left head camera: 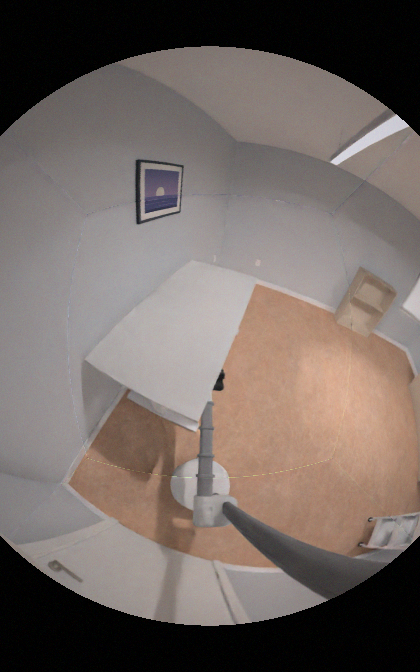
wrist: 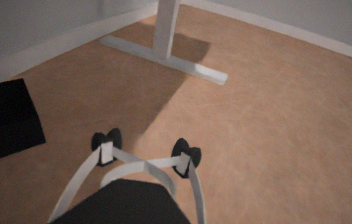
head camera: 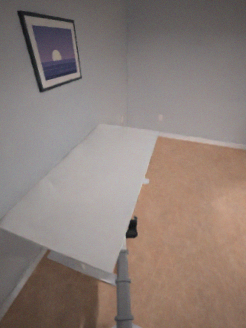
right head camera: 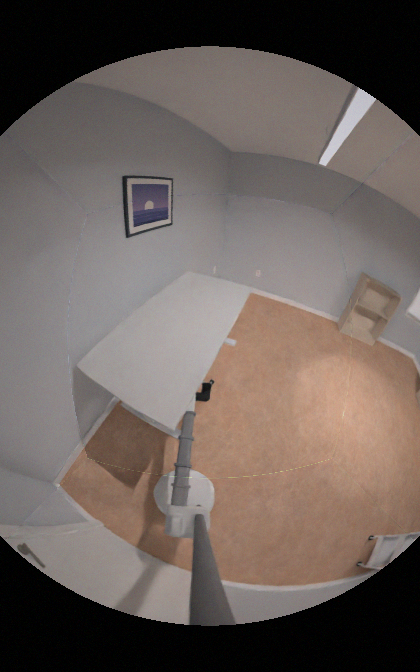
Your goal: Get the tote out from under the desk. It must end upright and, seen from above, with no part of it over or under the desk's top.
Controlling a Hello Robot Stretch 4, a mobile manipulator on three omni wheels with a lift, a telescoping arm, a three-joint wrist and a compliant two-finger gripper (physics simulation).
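Frame: origin at the robot's base, x ahead, y left, z up, level; centimetres.
Where they show: gripper, between the fingertips: [wrist: 147, 145].
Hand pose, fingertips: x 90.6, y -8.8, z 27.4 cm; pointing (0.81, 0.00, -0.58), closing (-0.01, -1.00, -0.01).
Note:
Each offset is from my fingertips to the top centre of the thing. "pt": to the spot under its first point. Level surfaces: height alone.
The desk's pale top @(dz +41.8 cm) [head camera: 90, 190] [left head camera: 170, 340] [right head camera: 160, 345] stands along the left wall. In the wrist view, part of a black, box-like thing @(pt dx +30.3, dy +41.9, dz -29.9 cm) [wrist: 17, 117] shows at the left edge, on the floor in the desk's shadow. It may be the tote; most of it is out of view, and I cannot tell whether it is upright. The tote does not show in the head views. My gripper [wrist: 147, 145] is open and empty, to the right of the black thing and apart from it. The arm's black wrist part [head camera: 131, 228] [right head camera: 203, 392] shows beside the desk's long edge.
A white desk leg @(pt dx +83.1, dy +0.3, dz -13.5 cm) [wrist: 166, 30] stands on a long foot [wrist: 192, 69] ahead. The desk's near foot [left head camera: 162, 412] shows below its near edge. The arm [left head camera: 205, 445] reaches along the desk. A shelf unit [left head camera: 347, 304] and a cart [left head camera: 372, 532] stand far right. Brown floor [left head camera: 290, 400] lies right of the desk.

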